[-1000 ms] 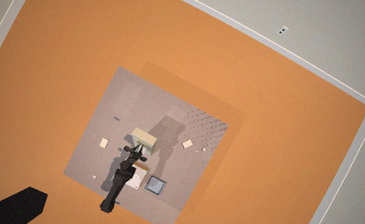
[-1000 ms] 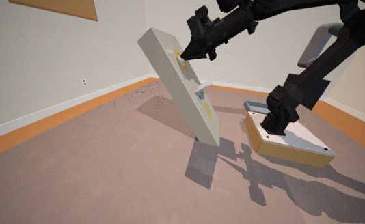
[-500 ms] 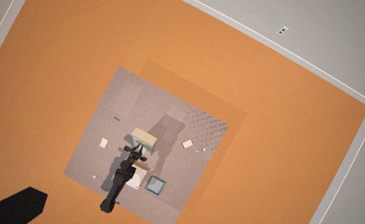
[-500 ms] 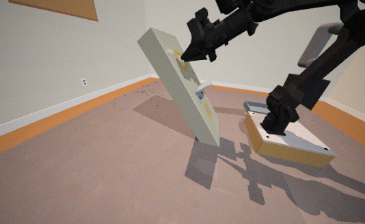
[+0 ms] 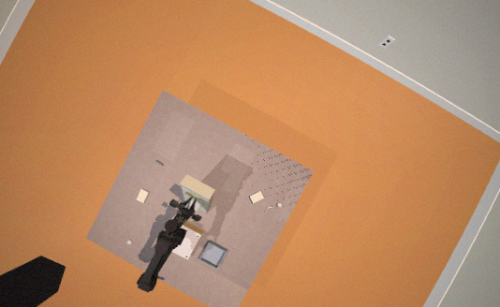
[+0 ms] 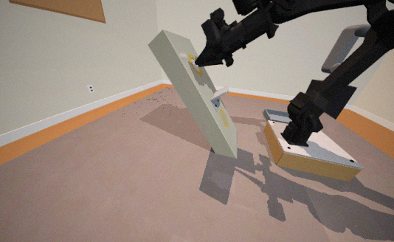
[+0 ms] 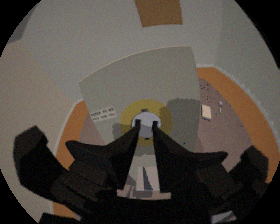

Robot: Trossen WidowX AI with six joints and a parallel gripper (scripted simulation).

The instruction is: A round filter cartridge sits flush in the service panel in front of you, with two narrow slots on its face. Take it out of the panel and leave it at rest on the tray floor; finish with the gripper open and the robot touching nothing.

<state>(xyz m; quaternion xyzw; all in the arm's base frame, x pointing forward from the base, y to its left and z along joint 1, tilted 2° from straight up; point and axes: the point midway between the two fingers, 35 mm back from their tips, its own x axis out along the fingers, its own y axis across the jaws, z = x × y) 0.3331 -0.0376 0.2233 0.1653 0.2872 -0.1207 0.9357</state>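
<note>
My gripper tip is 2 cm short of the round filter cartridge and 1 cm above it. The rest, counted from my gripper tip: grey tray: 45 cm behind, 26 cm below, 22 cm to the right; pale service panel: 9 cm below, 3 cm behind; small grey bracket: 10 cm below, 8 cm behind, 1 cm to the left.
</note>
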